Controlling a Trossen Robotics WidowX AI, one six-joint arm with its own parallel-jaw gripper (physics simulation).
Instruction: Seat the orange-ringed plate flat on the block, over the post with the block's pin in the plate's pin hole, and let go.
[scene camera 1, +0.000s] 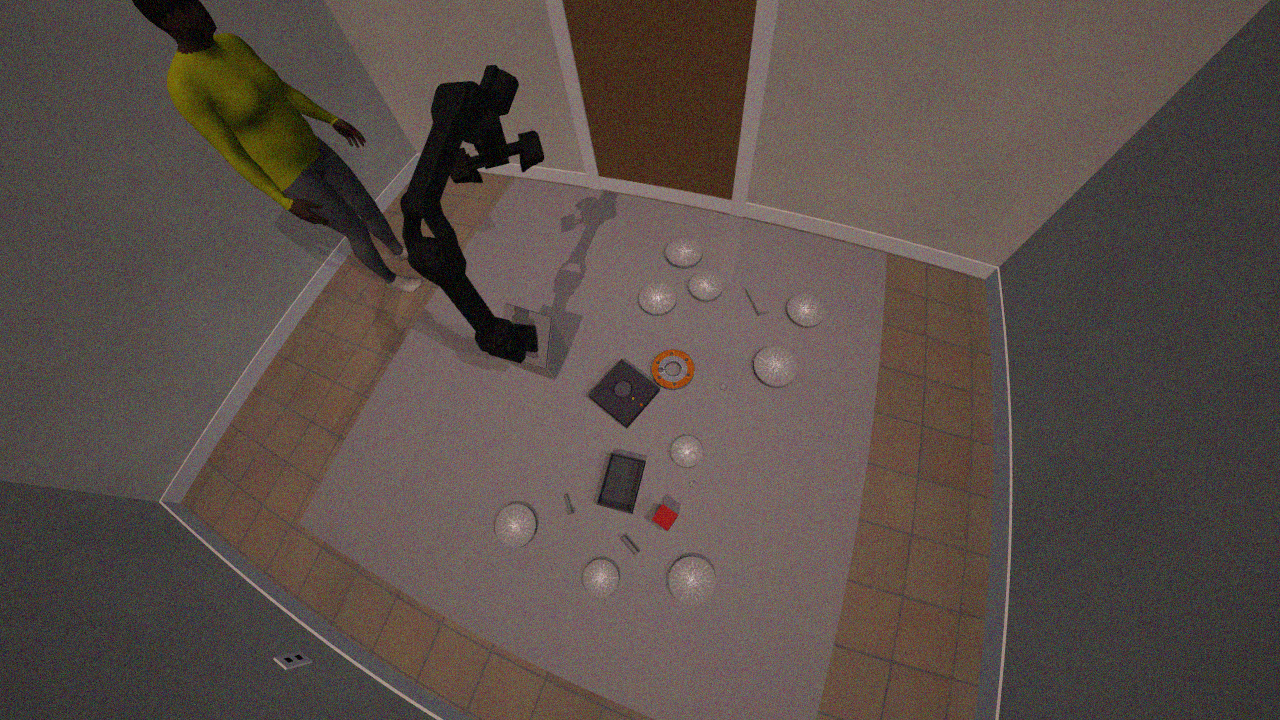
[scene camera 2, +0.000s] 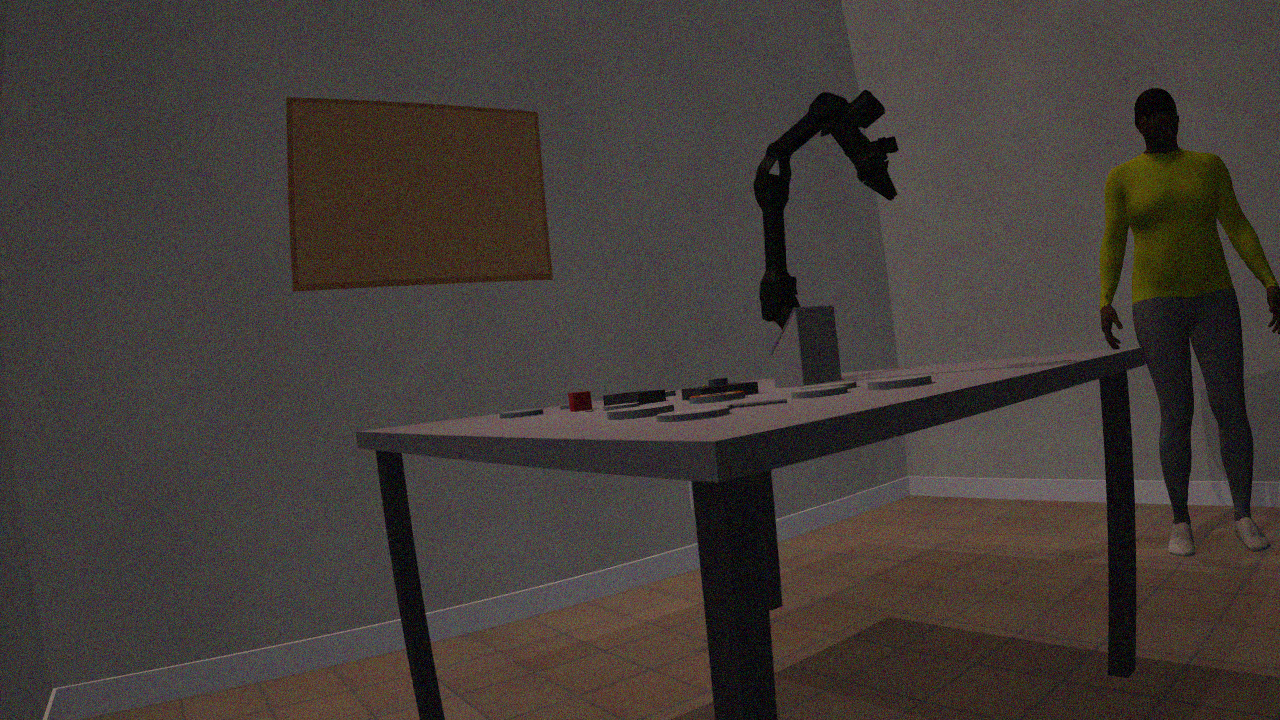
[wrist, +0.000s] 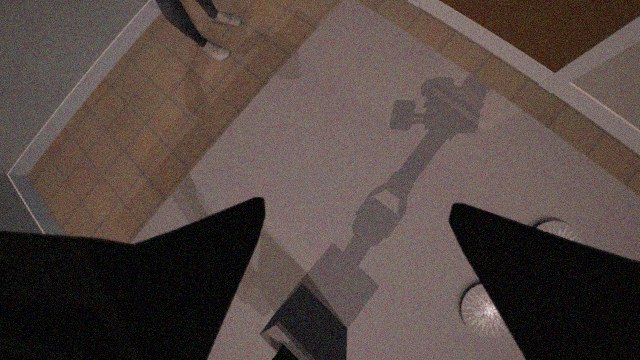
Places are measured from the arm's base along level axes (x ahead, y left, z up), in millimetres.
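Pixels of known places: gripper, fingertip midpoint: (scene camera 1: 502, 175) (scene camera 2: 893, 197) (wrist: 357, 209); arm's base, origin of the base link: (scene camera 1: 525, 337) (scene camera 2: 800, 330).
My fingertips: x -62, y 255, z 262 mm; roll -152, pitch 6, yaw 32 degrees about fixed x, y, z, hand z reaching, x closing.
Observation:
Ahead of a thing's pixels: the offset from my fingertips to its middle. "spot": to the spot under its first point.
The orange-ringed plate @[dx +412, dy -220, dz -380 mm] (scene camera 1: 689, 369) (scene camera 2: 716, 396) lies flat on the table, right beside the block's right corner in scene camera 1. The dark square block @[dx +306, dy -307, dz -368 mm] (scene camera 1: 626, 415) (scene camera 2: 689, 392) lies turned like a diamond, with its round post @[spot: dx +305, dy -306, dz -348 mm] (scene camera 1: 622, 388) uncovered and small orange marks near it; I cannot tell which is the pin. My gripper (scene camera 1: 503, 168) (scene camera 2: 889, 194) (wrist: 357, 209) is open and empty, high above the table, well away from plate and block. Neither plate nor block shows in the wrist view.
A dark tray @[dx +352, dy -520, dz -374 mm] (scene camera 1: 622, 481) and a red cube @[dx +463, dy -574, dz -366 mm] (scene camera 1: 665, 516) (scene camera 2: 580, 401) lie in front of the block. Several pale round discs and small grey bars lie around. A grey box (scene camera 2: 819, 344) stands by the arm's base. A person (scene camera 1: 237, 94) (scene camera 2: 1172, 223) stands beyond the table.

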